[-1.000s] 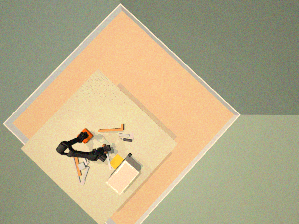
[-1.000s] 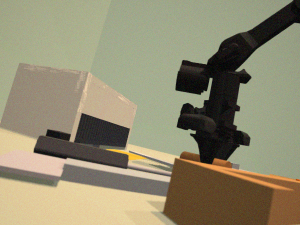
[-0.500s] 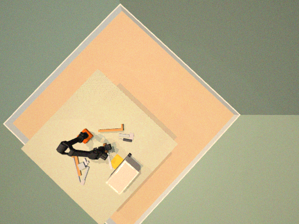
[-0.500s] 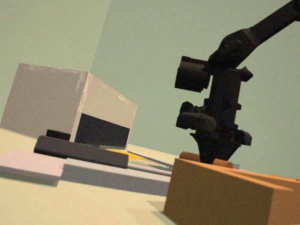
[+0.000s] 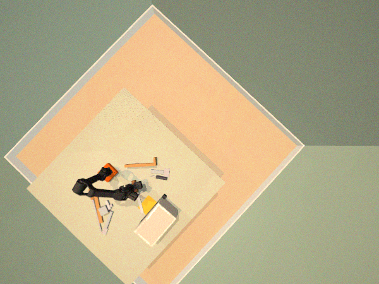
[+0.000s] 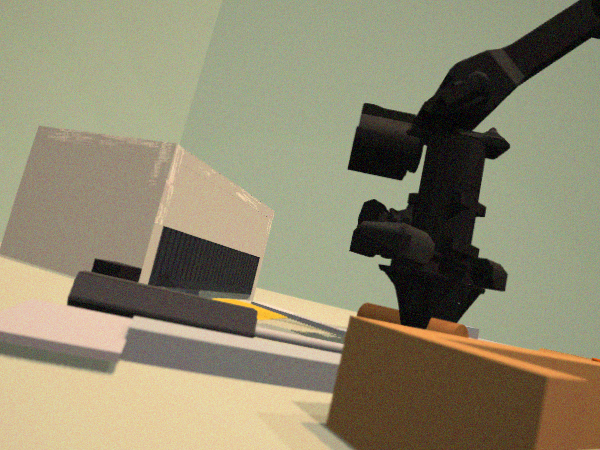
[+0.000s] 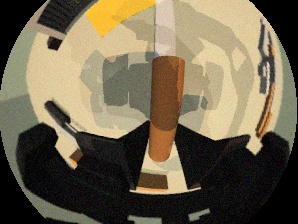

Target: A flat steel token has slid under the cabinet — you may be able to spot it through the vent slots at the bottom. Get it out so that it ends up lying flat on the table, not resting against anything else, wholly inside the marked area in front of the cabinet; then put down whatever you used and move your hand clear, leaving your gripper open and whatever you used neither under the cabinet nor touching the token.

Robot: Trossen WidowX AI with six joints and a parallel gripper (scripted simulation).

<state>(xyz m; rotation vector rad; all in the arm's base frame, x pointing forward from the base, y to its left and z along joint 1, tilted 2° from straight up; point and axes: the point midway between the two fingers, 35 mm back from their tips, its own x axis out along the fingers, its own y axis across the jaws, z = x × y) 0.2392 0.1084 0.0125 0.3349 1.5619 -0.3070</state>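
The dark screwdriver is 7 cm ahead of my gripper tip and 20 cm to the left of it. Also, from my gripper tip: token 30 cm ahead, 1 cm below; orange stick 5 cm behind, 39 cm to the right.
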